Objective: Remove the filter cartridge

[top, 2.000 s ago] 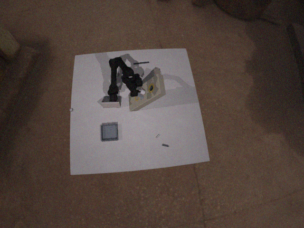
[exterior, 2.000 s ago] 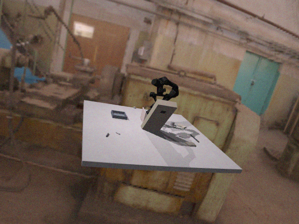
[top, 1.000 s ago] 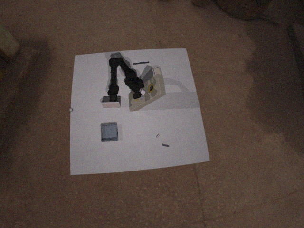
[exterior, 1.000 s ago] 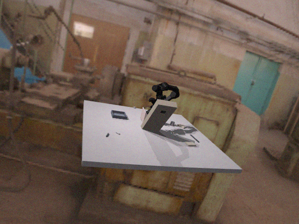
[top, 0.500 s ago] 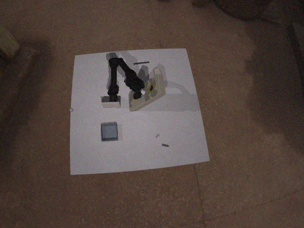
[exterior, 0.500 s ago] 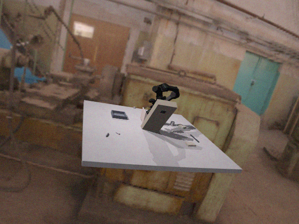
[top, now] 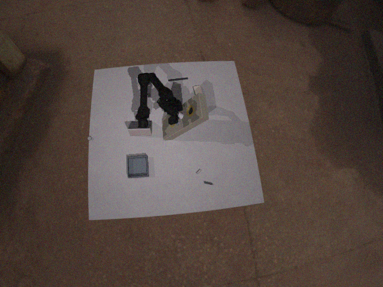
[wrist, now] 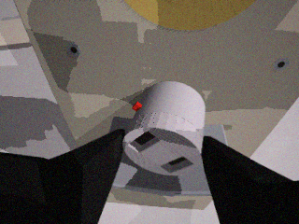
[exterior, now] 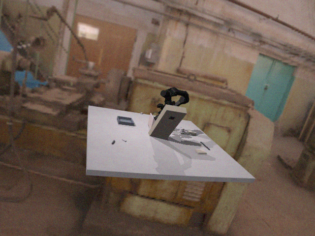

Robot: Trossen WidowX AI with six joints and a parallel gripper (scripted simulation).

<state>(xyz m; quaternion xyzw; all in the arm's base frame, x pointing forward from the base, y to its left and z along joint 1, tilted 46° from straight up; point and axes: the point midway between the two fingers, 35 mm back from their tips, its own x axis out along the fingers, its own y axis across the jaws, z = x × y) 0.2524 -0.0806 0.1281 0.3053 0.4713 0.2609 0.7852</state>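
The grey tray lies 330 mm to the right of my gripper tip, 280 mm behind it and 220 mm below it. Also, from my gripper tip: filter cartridge right at my gripper tip.
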